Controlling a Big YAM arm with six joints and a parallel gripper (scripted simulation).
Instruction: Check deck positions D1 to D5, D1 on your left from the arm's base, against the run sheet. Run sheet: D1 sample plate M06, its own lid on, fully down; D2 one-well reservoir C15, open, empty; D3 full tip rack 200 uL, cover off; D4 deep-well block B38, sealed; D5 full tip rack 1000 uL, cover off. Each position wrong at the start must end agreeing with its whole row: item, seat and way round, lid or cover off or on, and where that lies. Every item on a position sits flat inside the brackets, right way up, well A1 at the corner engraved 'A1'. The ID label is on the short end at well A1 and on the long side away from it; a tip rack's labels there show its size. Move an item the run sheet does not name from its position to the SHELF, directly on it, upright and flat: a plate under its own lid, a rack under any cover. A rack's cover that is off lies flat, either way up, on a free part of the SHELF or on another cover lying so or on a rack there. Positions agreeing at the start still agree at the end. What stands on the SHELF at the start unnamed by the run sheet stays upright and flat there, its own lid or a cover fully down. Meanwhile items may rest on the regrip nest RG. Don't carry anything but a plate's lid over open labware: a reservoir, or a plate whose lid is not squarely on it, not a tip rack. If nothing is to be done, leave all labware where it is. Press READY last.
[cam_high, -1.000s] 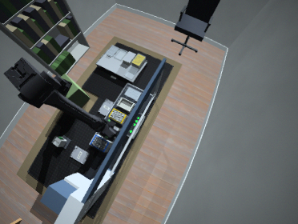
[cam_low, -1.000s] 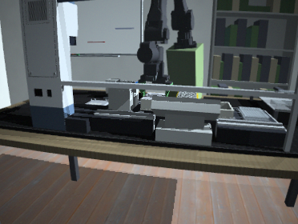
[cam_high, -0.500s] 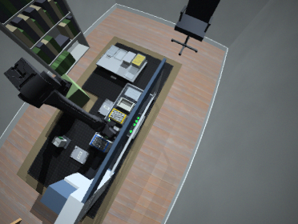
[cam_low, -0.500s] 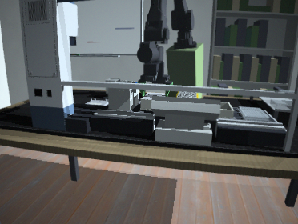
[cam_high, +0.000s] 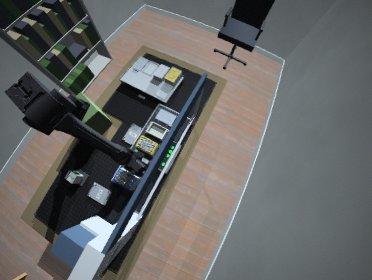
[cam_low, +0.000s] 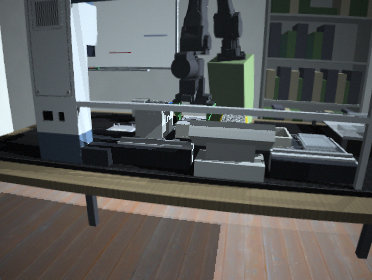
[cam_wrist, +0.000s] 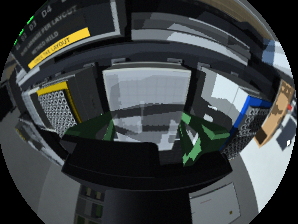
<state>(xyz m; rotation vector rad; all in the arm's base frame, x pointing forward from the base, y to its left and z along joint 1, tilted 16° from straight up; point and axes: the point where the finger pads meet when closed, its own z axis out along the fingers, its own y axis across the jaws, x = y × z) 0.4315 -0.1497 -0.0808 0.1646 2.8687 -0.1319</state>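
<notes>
Now: the yellow tip rack 12 cm to the left of my hand and 1 cm ahead of it. The rest, counted from my hand: reservoir: 25 cm to the left, 3 cm below, 3 cm ahead; then sealed block: 1 cm below; then blue tip rack: 13 cm to the right, 3 cm above, 2 cm behind.
</notes>
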